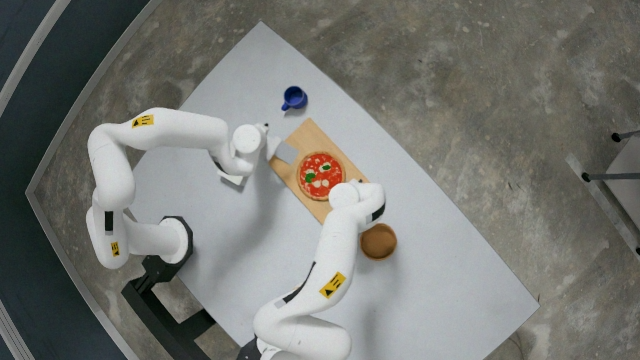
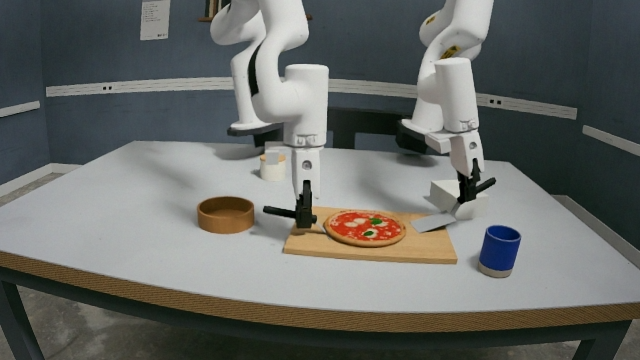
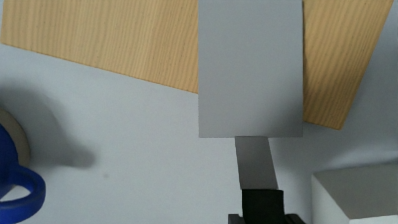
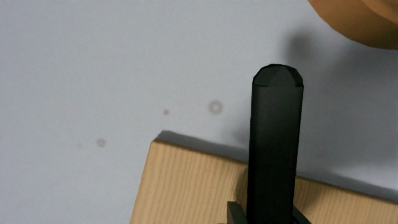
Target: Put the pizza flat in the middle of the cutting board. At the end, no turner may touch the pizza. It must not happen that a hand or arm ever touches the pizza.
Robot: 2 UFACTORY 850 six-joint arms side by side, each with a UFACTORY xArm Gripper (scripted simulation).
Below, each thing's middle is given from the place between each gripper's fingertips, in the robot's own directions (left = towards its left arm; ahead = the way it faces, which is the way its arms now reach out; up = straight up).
I see my right gripper (image 2: 303, 225) 19 cm to the left of the brown bowl (image 2: 234, 214), 8 cm past it and 4 cm above it. The rest, counted from my right hand: turner (image 2: 442, 218): 38 cm to the left, 6 cm behind, 2 cm above; then pizza (image 2: 361, 227): 14 cm to the left, 3 cm below, 3 cm behind; then cutting board (image 2: 434, 246): 16 cm to the left, 5 cm below, 3 cm behind.
Right now the turner is 30 mm below my left hand (image 2: 468, 198). Round my left hand: blue mug (image 2: 500, 246) 200 mm ahead, 70 mm below, 10 mm to the left; pizza 250 mm to the right, 80 mm below, 30 mm ahead; cutting board 230 mm to the right, 100 mm below, 30 mm ahead.
